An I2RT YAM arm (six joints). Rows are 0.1 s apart.
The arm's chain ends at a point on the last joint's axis. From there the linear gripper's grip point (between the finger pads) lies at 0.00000 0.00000 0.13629 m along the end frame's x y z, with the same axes.
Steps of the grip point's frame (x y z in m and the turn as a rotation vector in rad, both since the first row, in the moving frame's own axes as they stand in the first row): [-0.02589, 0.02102, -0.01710, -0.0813, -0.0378, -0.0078]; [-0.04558, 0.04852, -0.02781, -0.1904, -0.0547, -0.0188]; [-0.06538, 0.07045, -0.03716, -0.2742, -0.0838, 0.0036]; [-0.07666, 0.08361, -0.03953, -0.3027, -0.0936, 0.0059]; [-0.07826, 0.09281, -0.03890, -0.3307, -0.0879, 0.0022]
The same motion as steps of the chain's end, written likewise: [-0.02079, 0.00993, -0.01655, -0.0813, -0.0378, -0.0078]; [-0.03842, 0.02267, -0.02514, -0.1904, -0.0547, -0.0188]; [-0.05405, 0.03361, -0.03160, -0.2742, -0.0838, 0.0036]; [-0.06400, 0.04308, -0.03275, -0.3027, -0.0936, 0.0059]; [-0.06646, 0.04863, -0.03100, -0.3307, -0.0879, 0.0022]
